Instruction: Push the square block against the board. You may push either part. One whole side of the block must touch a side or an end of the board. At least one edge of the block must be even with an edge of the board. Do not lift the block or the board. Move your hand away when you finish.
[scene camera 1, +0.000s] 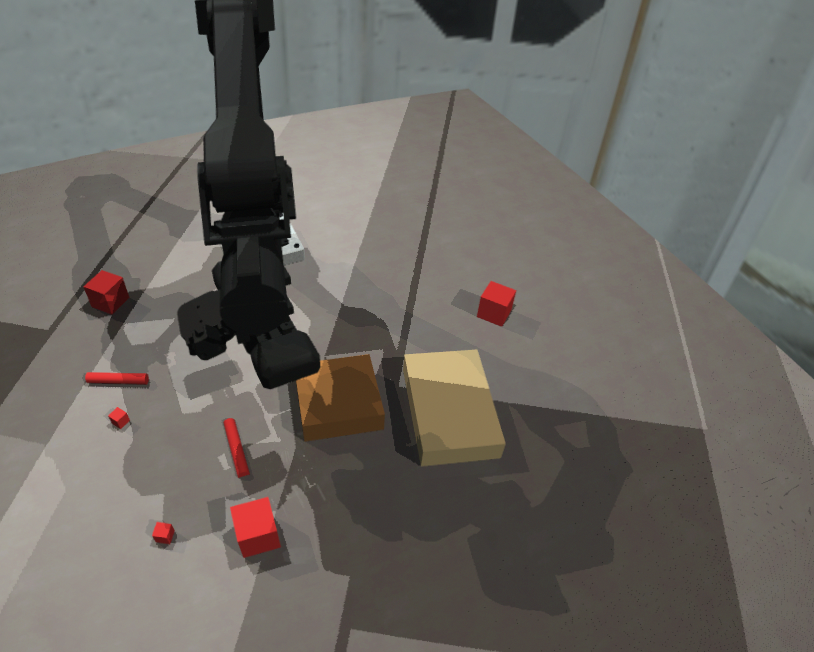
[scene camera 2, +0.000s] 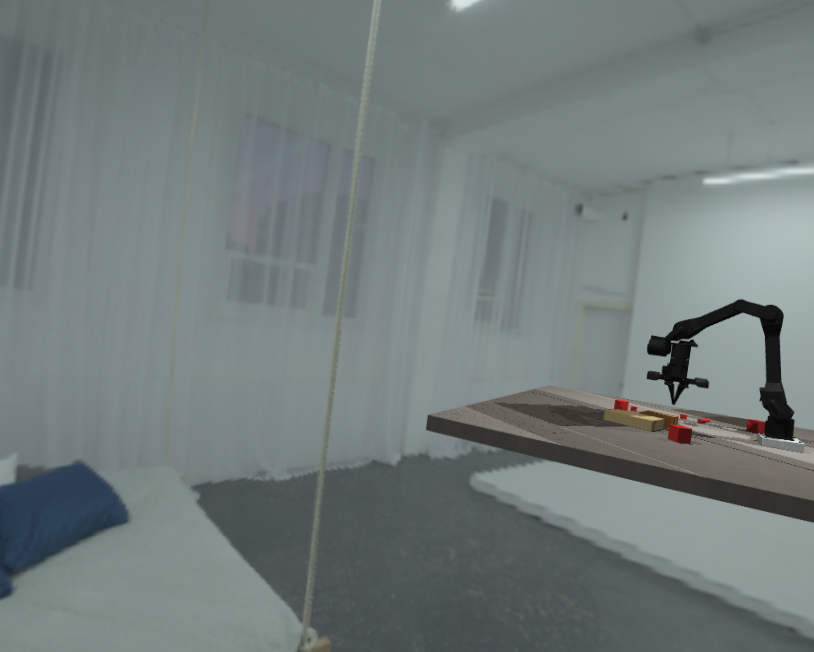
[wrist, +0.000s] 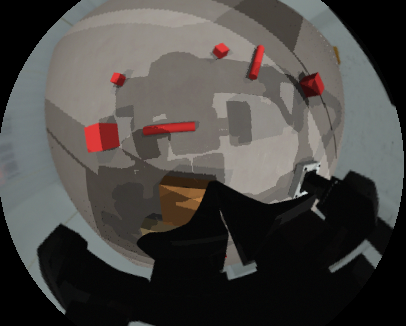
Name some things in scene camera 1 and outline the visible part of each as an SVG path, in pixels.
My gripper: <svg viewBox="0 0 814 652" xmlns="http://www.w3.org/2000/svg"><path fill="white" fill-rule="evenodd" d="M283 266L285 285L291 284L291 276ZM178 308L180 335L186 341L192 356L197 355L201 360L209 360L224 353L227 349L226 342L237 336L238 344L242 344L245 351L251 356L254 369L264 388L273 389L289 382L298 381L317 374L320 369L320 356L312 344L309 335L297 330L289 315L294 314L294 306L288 296L288 313L285 320L276 329L259 335L242 334L232 330L222 321L220 312L221 261L218 261L211 270L218 290L207 292Z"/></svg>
A square block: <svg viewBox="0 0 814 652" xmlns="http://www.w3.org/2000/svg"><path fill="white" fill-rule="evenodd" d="M370 354L321 360L320 369L317 374L296 381L304 442L384 429L385 413Z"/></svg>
A board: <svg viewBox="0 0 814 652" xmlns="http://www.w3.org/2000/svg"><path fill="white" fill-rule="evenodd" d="M478 350L404 354L403 373L421 466L498 459L502 457L506 443Z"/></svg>
